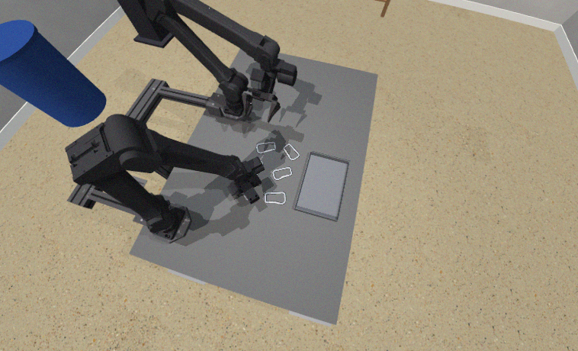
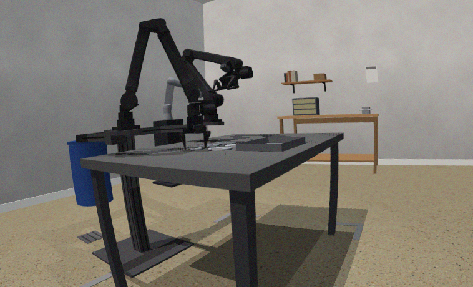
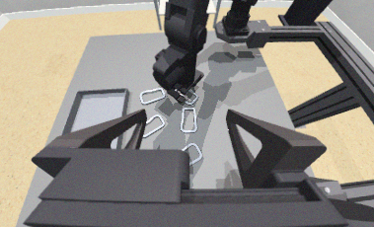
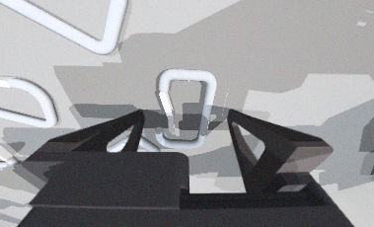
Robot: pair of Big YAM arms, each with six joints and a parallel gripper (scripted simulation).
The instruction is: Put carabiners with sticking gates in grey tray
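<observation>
Now: the grey tray 33 cm ahead of my right hand and 15 cm to the left of it.
</observation>
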